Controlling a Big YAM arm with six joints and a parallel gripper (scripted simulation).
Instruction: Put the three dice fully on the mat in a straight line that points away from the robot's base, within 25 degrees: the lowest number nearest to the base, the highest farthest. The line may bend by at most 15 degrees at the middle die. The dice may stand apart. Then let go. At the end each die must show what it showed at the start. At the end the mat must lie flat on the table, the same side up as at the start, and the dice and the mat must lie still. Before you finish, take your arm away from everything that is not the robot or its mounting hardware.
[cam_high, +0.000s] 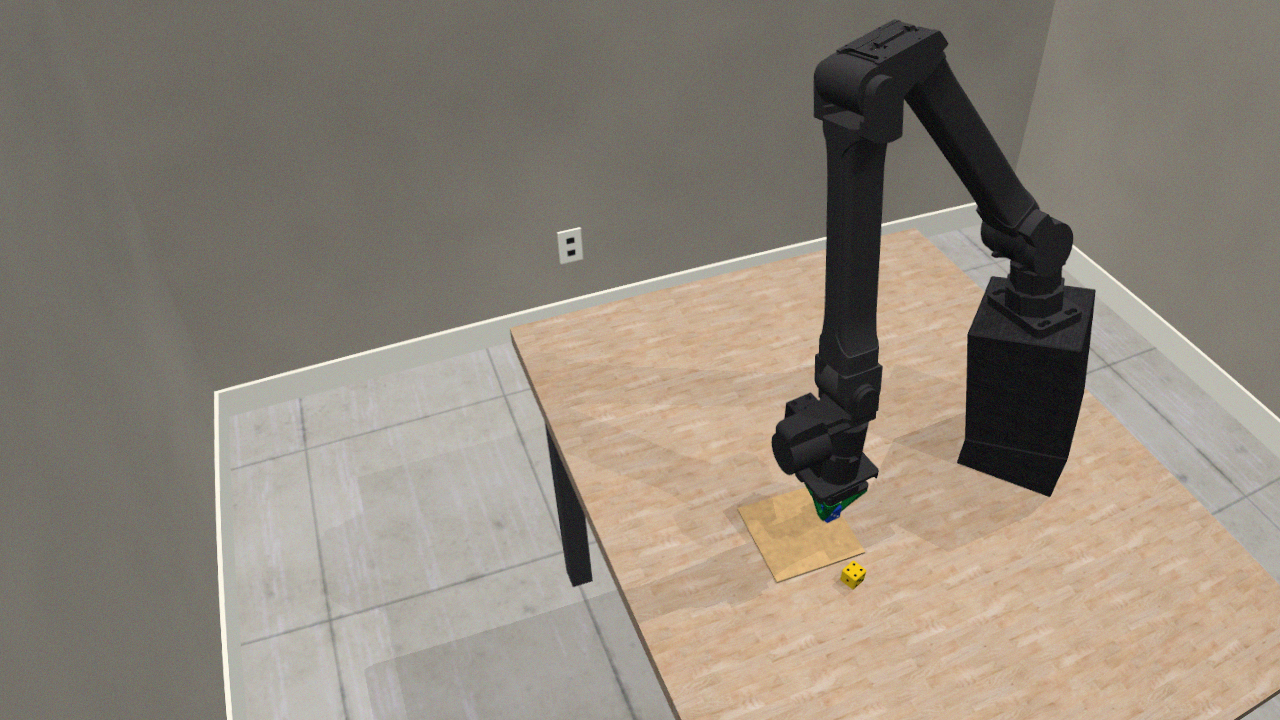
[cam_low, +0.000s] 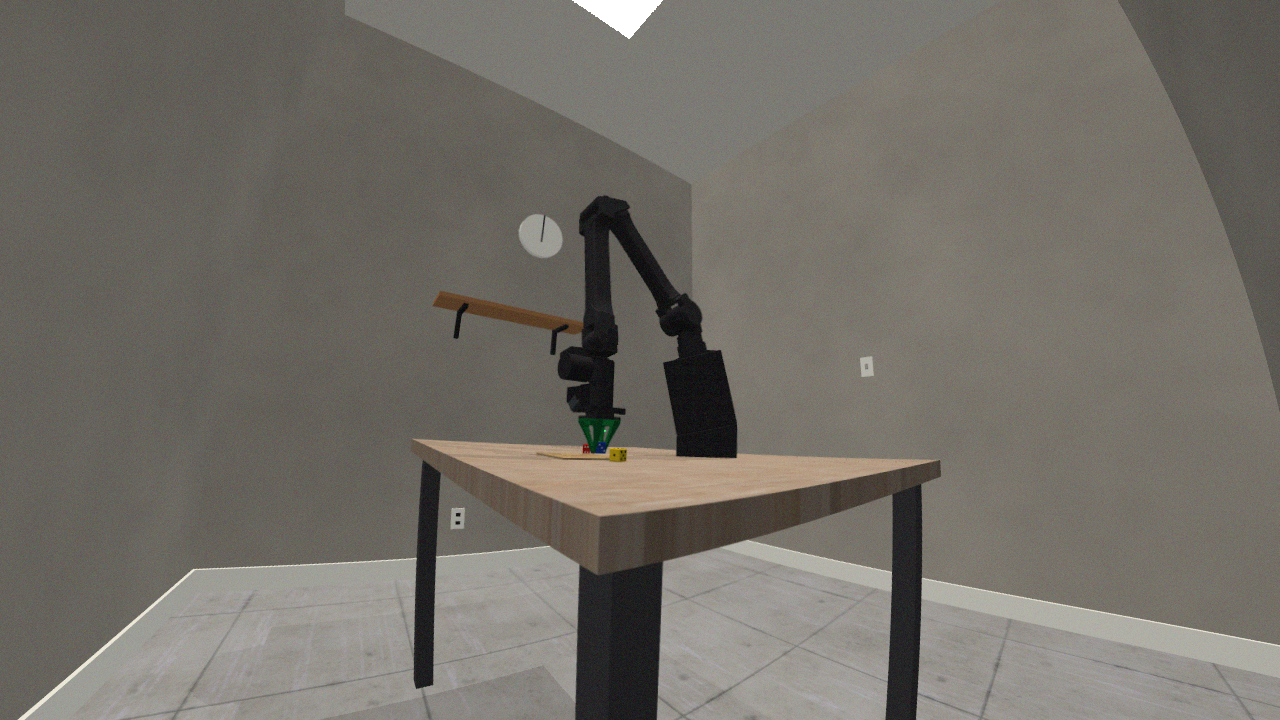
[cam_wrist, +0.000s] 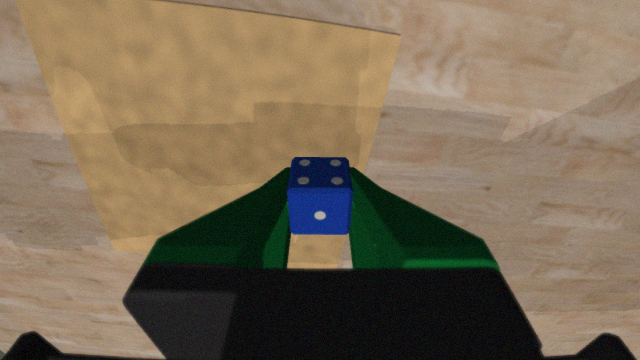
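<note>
Now: hand right at the blue die. From my hand the other things lie so: red die (30 mm behind, 100 mm to the right, 10 mm below); then tan mat (50 mm ahead, 20 mm below); then yellow die (20 mm ahead, 110 mm to the left, 10 mm below).
</note>
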